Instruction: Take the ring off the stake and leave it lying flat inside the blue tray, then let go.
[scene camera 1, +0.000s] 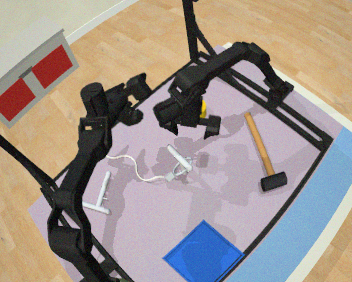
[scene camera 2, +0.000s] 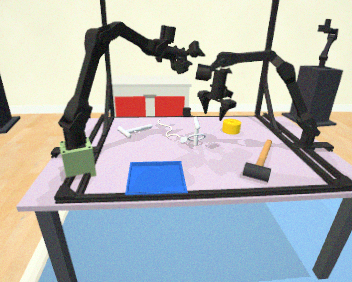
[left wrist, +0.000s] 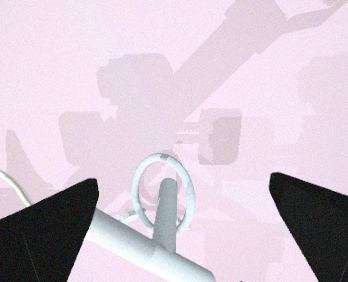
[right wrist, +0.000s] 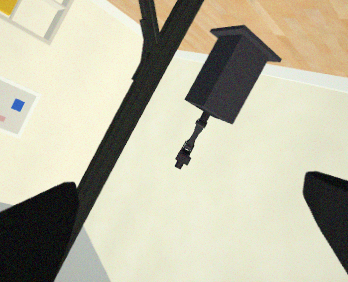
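Where they show: left gripper, between the fingertips: (scene camera 1: 190, 136) (scene camera 2: 212, 117) (left wrist: 184, 183); right gripper, between the fingertips: (scene camera 2: 198, 59) (right wrist: 191, 188); left arm's base, origin of its link: (scene camera 1: 275, 96) (scene camera 2: 305, 144); right arm's base, origin of its link: (scene camera 2: 75, 144).
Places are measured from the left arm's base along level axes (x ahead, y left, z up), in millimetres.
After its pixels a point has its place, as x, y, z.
Note:
A thin pale ring (scene camera 2: 204, 137) {380, -266, 10} (left wrist: 135, 192) {427, -311, -6} is around the post of a white T-shaped stake (scene camera 1: 179, 157) {419, -282, 91} (scene camera 2: 196, 139) {425, -266, 11} (left wrist: 166, 215) {411, -274, 43}; in scene camera 1 it is partly hidden by the stake's crossbar. The blue tray (scene camera 1: 202, 255) {699, -116, -13} (scene camera 2: 156, 177) {701, -118, -13} is empty, near the table's front edge. My left gripper (scene camera 1: 192, 131) {340, -268, 100} (scene camera 2: 213, 111) {340, -268, 100} (left wrist: 184, 183) {340, -268, 100} is open and empty, pointing down above the stake; in its wrist view the ring and post show between the fingertips, lower down. My right gripper (scene camera 1: 142, 102) (scene camera 2: 194, 59) {319, -427, 329} (right wrist: 191, 188) {319, -427, 329} is open and empty, raised high and facing away from the table.
A white cord (scene camera 1: 134, 162) {441, -468, -15} (scene camera 2: 170, 131) {450, -454, -17} runs to a small grey piece beside the stake. Another white T-shaped stake (scene camera 1: 104, 192) {595, -530, -6} (scene camera 2: 141, 129) {576, -531, -10} lies at the left. A mallet (scene camera 1: 259, 145) {261, -32, 12} (scene camera 2: 258, 171) {399, 68, 21} lies at the right; a yellow cylinder (scene camera 1: 203, 109) {174, -276, 29} (scene camera 2: 231, 127) {199, -283, 18} stands behind the stake, partly hidden in scene camera 1.

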